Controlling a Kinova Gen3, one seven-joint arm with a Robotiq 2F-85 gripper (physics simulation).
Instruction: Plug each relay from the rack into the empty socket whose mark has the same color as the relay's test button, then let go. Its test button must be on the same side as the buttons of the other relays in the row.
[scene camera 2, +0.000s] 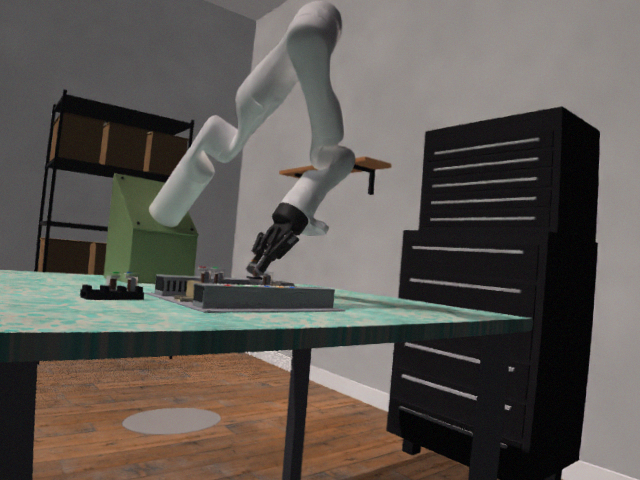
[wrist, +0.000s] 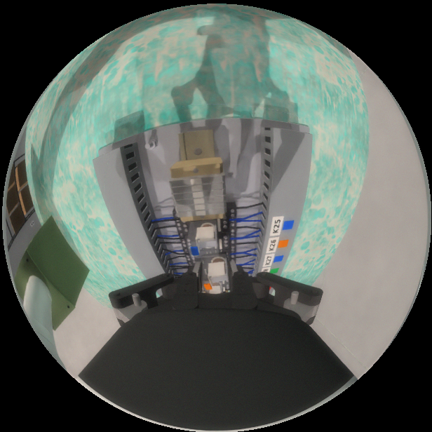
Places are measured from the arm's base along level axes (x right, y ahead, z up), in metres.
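Pixels of known places: gripper, fingertip midpoint: (scene camera 2: 253, 272); arm's base, origin of the base link: (scene camera 2: 164, 214).
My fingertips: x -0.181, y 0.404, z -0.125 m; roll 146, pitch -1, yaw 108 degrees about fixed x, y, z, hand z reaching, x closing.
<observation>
For each thing: its middle in the pictures, then the offset to it from my fingertips. "spot": a spot on its surface instead.
- plugged relay, body centre: (scene camera 2: 265, 280) dy -0.021, dx -0.032, dz -0.016 m
- black rack, surface spot: (scene camera 2: 92, 293) spot: dy +0.088, dx +0.297, dz -0.053 m
My gripper (scene camera 2: 255, 270) (wrist: 215, 269) is shut on a relay with a clear case and white insides (wrist: 216, 269). Its orange test button (wrist: 207, 286) faces the left of the wrist view. The relay is low over the socket row; its base is hidden, so I cannot tell if it is seated. A plugged relay (wrist: 206, 234) (scene camera 2: 267, 278) stands just beyond, its blue button (wrist: 194, 250) also at left. The marks beside the row are blue K25 (wrist: 288, 225), orange K26 (wrist: 283, 243), blue K27 (wrist: 278, 258) and green (wrist: 274, 271). The black rack (scene camera 2: 92, 293) holds two relays (scene camera 2: 113, 283) (scene camera 2: 132, 282).
Grey wire ducts (scene camera 2: 266, 298) (wrist: 120, 200) flank the row. A tan end block with a clear-cased part (wrist: 198, 197) stands beyond the relays. More relays (scene camera 2: 204, 274) (scene camera 2: 216, 274) stand in the panel. A green box (scene camera 2: 162, 253) (wrist: 57, 265) stands behind the table.
</observation>
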